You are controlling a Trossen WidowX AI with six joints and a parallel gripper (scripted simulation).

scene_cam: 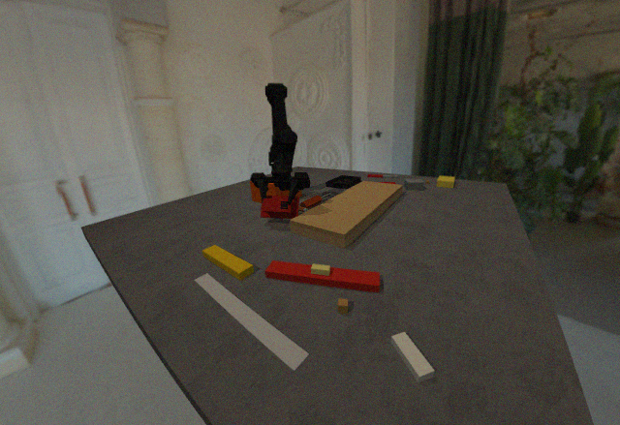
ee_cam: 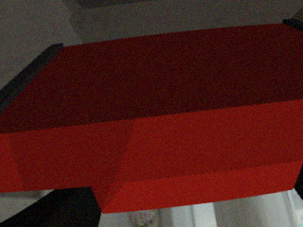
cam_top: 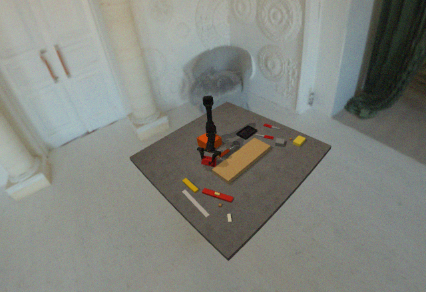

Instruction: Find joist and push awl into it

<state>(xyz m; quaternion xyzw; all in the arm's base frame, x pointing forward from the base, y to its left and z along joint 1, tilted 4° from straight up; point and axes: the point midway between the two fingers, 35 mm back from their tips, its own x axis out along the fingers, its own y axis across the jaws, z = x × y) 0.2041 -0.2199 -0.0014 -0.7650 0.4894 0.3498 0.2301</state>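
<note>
The red stud finder lies 1 cm ahead of my gripper tip, 1 cm to the left of it and 1 cm below it. The rest, counted from my gripper tip: red level (26 cm ahead, 14 cm to the right, 6 cm below); then yellow bar (4 cm ahead, 22 cm to the right, 7 cm below); then orange-handled awl (2 cm behind, 27 cm to the left, 6 cm below).
</note>
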